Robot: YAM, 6 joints.
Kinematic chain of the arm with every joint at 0, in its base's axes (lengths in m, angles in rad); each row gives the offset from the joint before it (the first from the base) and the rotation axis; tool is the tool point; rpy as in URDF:
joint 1: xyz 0 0 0.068 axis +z
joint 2: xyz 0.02 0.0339 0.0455 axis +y
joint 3: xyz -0.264 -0.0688 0 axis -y
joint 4: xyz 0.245 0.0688 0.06 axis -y
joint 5: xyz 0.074 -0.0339 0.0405 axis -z
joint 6: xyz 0.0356 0 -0.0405 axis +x
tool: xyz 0 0 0 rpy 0 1.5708 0
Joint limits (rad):
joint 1: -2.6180..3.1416
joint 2: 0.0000..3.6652
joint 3: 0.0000..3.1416
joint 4: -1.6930..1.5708
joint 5: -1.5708..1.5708
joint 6: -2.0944..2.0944
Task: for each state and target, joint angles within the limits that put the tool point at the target. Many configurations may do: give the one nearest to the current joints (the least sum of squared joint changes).
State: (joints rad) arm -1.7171 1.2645 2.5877 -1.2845 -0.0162 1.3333
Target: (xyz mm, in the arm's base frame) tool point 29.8 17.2 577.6
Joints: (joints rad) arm -2.1402 1.0310 2.4404 -1.5402 -0.4606 1.3333
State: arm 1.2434 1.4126 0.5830 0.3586 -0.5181 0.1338
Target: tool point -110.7 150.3 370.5
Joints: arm 2.0844 0.8144 0.7065 0.4255 -0.6868 0.1338
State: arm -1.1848 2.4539 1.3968 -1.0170 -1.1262 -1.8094
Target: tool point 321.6 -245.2 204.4
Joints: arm -0.7327 2.0755 1.6243 -1.0194 -1.1732 -1.8094
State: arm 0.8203 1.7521 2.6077 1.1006 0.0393 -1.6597
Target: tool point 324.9 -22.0 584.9
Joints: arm -0.0506 1.9747 2.2358 1.4881 0.1559 -1.6597
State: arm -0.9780 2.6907 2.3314 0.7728 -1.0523 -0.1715
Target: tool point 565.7 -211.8 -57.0
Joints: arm -0.3985 3.2762 2.5551 0.5362 -0.7510 -0.1715
